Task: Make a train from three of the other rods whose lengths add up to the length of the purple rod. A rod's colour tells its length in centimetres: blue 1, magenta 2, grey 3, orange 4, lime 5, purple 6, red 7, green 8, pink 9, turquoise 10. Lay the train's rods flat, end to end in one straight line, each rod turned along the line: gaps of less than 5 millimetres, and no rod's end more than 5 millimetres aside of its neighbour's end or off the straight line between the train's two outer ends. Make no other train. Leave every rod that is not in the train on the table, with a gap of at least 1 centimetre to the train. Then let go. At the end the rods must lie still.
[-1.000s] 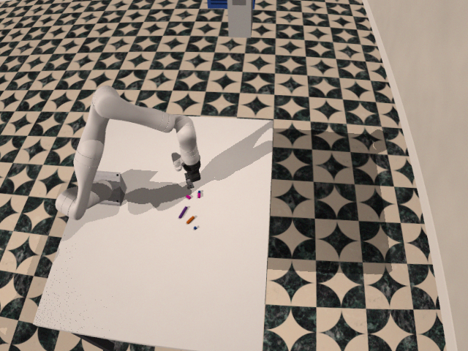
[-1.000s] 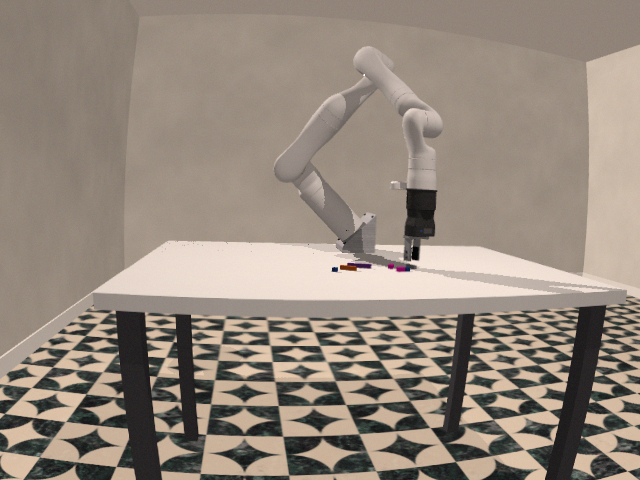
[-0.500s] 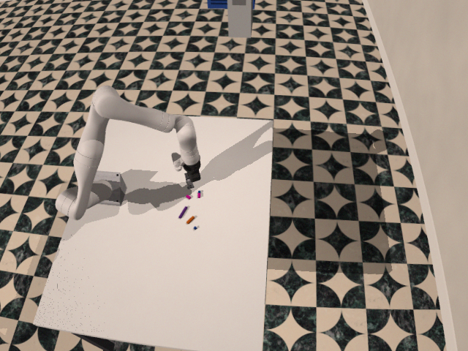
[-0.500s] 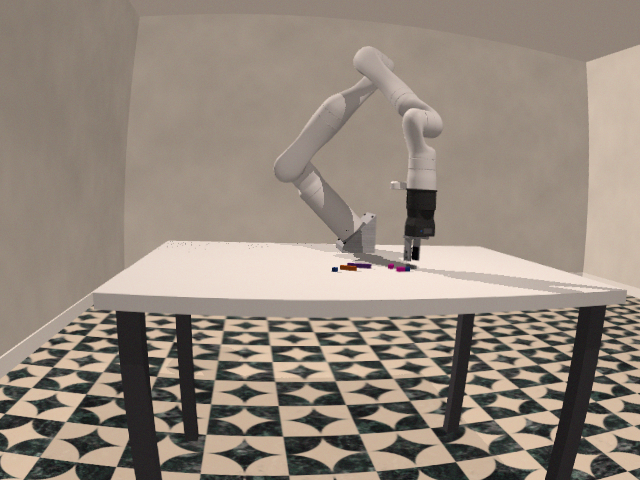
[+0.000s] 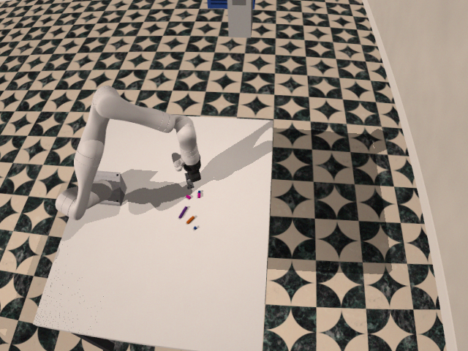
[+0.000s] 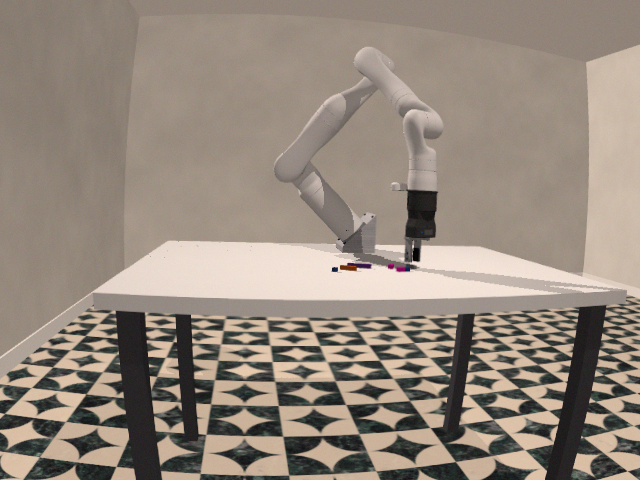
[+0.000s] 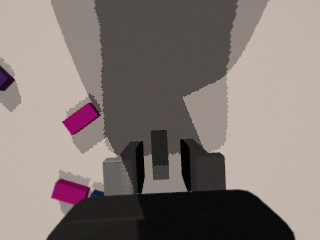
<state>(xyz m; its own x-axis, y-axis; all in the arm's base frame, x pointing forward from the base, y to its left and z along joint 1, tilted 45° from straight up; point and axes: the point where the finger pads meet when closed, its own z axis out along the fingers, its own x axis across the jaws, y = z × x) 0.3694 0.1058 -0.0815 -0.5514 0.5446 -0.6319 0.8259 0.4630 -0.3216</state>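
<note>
Right now my hand is 3 cm above the grey rod. From my hand the other things lie so: purple rod (14 cm to the right, 3 cm below, 1 cm ahead); orange rod (16 cm to the right, 5 cm ahead, 3 cm below).
</note>
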